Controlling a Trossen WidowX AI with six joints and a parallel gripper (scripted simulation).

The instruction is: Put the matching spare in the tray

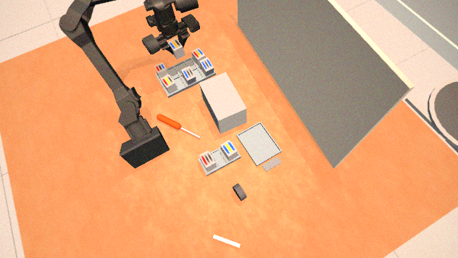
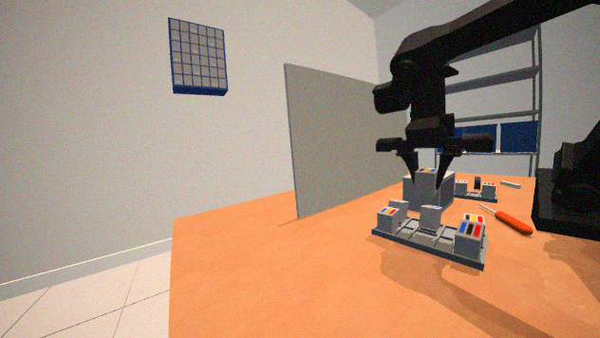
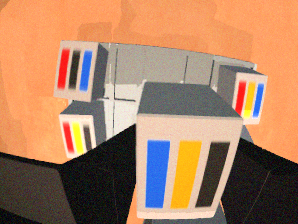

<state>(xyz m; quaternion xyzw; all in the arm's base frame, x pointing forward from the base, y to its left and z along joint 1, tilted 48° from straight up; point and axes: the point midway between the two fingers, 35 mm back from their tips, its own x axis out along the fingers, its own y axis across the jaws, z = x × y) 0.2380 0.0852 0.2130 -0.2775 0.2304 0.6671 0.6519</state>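
Right now my gripper tip is 90 mm short of the grey tray, 410 mm to the left of it and 110 mm above it. Also, from my gripper tip: grey panel (280 mm ahead, 250 mm to the right, 110 mm above); then rack (50 mm behind, 390 mm to the right, 110 mm below); then grey box (50 mm ahead, 220 mm to the right, 60 mm below).
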